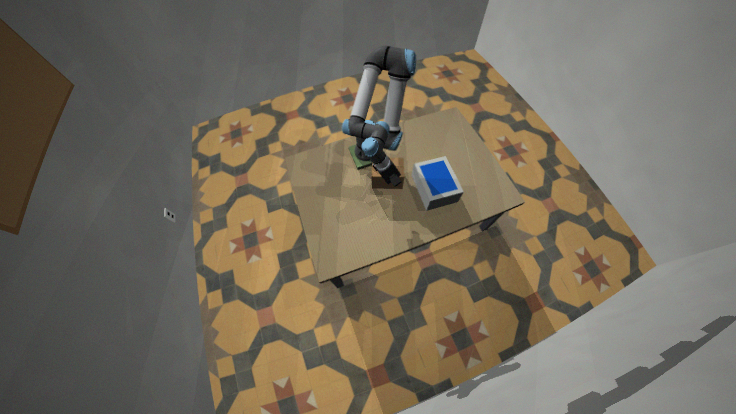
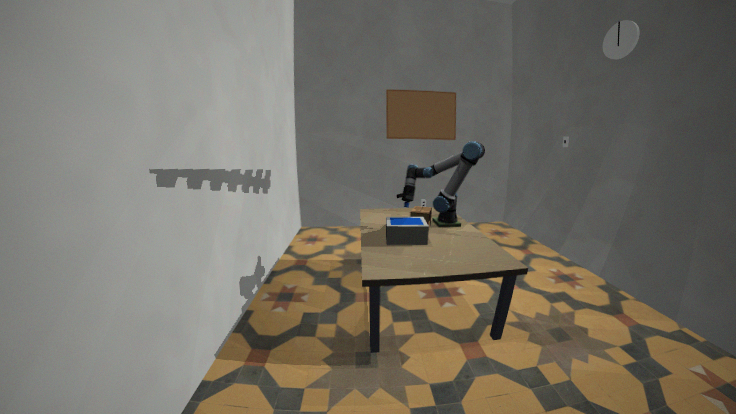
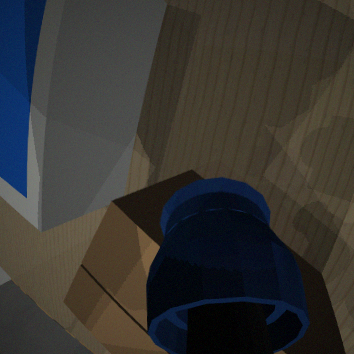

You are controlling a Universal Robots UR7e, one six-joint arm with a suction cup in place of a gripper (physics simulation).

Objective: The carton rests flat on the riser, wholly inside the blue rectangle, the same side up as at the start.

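Places are measured from the arm's base along level axes (x right, y back, z down), in millimetres.
Pixels of known places: end effector, tool point: [image 2: 406,206] [image 3: 214,225]; arm's base, origin of the base link: [image 2: 447,220].
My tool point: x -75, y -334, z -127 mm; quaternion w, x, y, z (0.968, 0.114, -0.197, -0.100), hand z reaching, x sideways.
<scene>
For each thing: its top centre in the pictures, then the offset to it from my tool point. Level surfaces: height alone.
- brown carton, middle of its top: [image 1: 387,166] [image 2: 421,209] dy +114, dx +7, dz +22 mm
- wooden table, its level: dz +152 mm
- grey riser, middle of its top: [image 1: 438,177] [image 2: 406,221] dy -22, dx -245, dz +32 mm
- blue rectangle, middle of its top: [image 1: 438,177] [image 2: 406,221] dy -22, dx -245, dz +32 mm
A brown carton [image 1: 379,183] [image 2: 420,211] [image 3: 116,239] lies flat on the wooden table [image 1: 360,232] [image 2: 442,257] [image 3: 246,88], close to the arm's base. The grey riser [image 1: 443,200] [image 2: 406,234] [image 3: 88,105] stands a short way to its side, and the blue rectangle [image 1: 437,177] [image 2: 406,221] [image 3: 14,105] on its top is bare. My suction cup [image 1: 393,177] [image 2: 402,198] [image 3: 215,197] hangs a little above the carton, apart from it, and holds nothing.
The arm stands on a green base plate [image 1: 358,160] [image 2: 446,223] at the table's far edge. Patterned tile floor surrounds the table. Grey walls close in on all sides, one with a brown board [image 2: 420,114].
</scene>
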